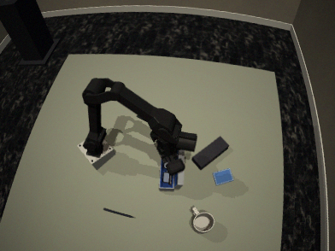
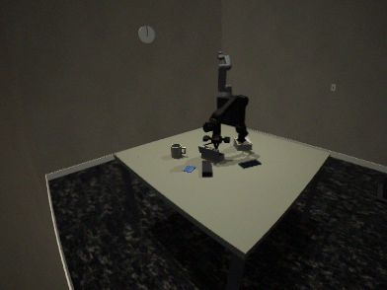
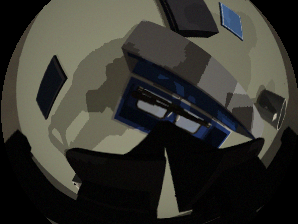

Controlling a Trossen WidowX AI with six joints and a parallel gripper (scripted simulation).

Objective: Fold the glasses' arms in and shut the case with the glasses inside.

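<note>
My hand is 50 mm short of the grey lid, 30 mm to the left of it and 30 mm above it. Round my hand: long black box: 170 mm ahead, 80 mm below, 70 mm to the left; glasses case: 60 mm below, 30 mm to the right, 30 mm ahead; blue card: 240 mm ahead, 100 mm below, 30 mm to the right.
</note>
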